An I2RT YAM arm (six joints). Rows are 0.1 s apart.
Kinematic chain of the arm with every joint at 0, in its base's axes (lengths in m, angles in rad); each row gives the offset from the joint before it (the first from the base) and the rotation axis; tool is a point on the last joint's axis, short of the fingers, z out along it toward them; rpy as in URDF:
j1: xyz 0 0 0.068 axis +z
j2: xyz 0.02 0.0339 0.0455 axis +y
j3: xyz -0.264 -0.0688 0 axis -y
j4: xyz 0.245 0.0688 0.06 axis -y
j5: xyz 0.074 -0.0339 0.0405 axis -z
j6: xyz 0.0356 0 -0.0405 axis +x
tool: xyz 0 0 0 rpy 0 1.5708 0
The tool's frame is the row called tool.
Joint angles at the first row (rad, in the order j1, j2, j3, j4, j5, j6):
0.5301 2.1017 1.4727 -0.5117 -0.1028 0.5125
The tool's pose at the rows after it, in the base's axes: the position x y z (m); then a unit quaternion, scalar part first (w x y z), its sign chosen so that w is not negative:
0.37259 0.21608 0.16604 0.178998 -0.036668 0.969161 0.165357
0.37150 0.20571 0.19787 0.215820 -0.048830 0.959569 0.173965
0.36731 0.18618 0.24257 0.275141 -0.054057 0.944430 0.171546
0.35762 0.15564 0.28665 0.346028 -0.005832 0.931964 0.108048
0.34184 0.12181 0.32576 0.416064 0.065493 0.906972 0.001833
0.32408 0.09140 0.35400 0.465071 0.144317 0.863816 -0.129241
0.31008 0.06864 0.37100 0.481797 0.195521 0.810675 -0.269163
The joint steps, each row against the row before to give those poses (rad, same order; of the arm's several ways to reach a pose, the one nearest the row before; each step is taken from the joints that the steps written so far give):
-0.0149 -0.0476 0.0012 -0.0016 -0.0229 -0.0423
-0.0199 -0.0790 -0.0001 -0.0069 0.0019 -0.0416
-0.0343 -0.1137 0.0000 -0.0083 0.0298 -0.0500
-0.0439 -0.1228 0.0000 -0.0385 0.1671 -0.0023
-0.0431 -0.1160 0.0000 -0.0470 0.2563 0.0000
-0.0366 -0.0866 0.0000 -0.0473 0.3029 -0.0007
-0.0297 -0.0480 0.0001 -0.0343 0.2953 -0.0462

